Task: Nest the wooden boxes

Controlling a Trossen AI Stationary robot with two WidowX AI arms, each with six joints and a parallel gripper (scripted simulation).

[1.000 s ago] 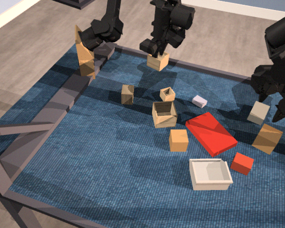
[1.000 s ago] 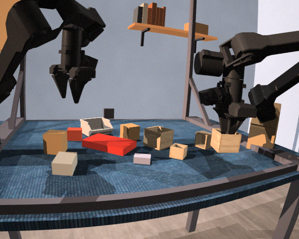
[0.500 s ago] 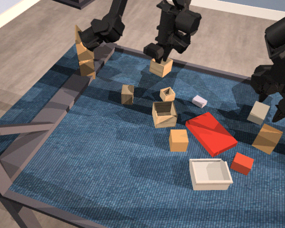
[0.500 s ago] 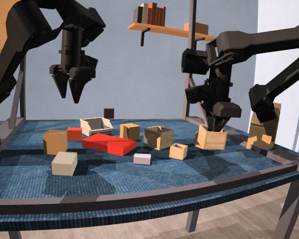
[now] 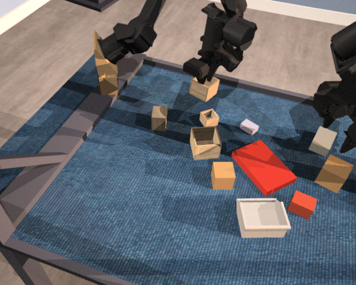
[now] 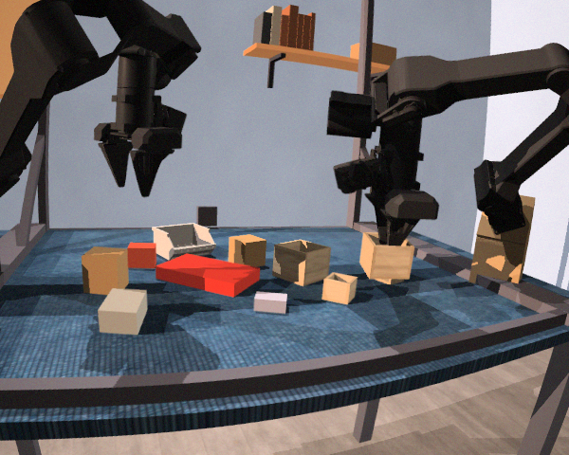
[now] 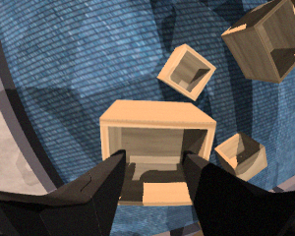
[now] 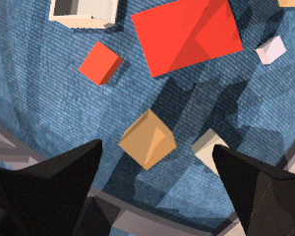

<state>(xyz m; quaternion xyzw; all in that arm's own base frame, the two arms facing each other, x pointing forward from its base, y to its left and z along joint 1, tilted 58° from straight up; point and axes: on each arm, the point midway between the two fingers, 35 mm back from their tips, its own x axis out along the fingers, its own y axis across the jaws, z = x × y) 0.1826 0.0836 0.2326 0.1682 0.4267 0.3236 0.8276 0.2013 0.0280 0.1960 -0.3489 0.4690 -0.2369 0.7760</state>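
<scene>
Now: right hand 170 mm above the flat red block, 120 mm to the right of it and 40 mm past it. The rest, counted from my right hand: beige block (170 mm below, 130 mm ahead); red cube (170 mm below, 110 mm behind); lavender block (210 mm to the left, 180 mm below, 90 mm ahead).
</scene>
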